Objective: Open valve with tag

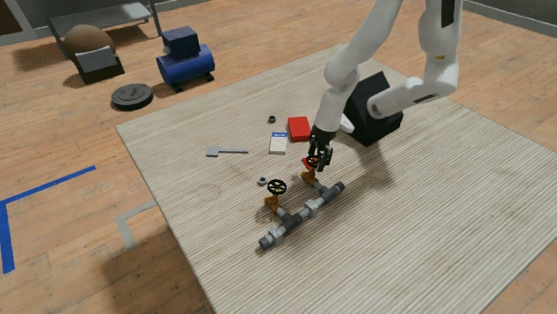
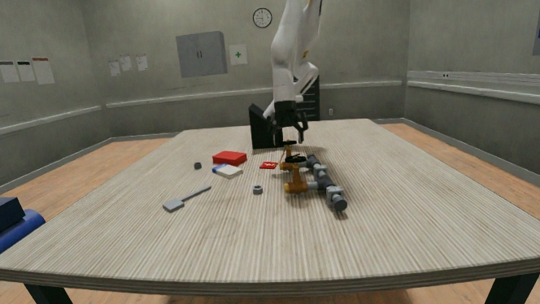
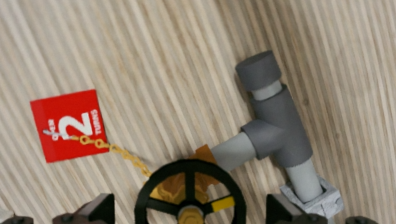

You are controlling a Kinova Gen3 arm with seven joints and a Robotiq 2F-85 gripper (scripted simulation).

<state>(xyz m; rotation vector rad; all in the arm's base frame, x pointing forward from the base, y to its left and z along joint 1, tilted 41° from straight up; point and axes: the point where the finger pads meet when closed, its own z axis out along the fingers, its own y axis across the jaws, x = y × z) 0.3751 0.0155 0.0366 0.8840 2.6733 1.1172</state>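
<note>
My hand is 7 cm past the red tag, 8 cm to the left of it and 10 cm above it. Round my hand: nut 13 cm ahead, 12 cm to the right, 10 cm below; then red box 16 cm behind, 23 cm to the right, 9 cm below; then grey flat tool 15 cm ahead, 34 cm to the right, 10 cm below.
</note>
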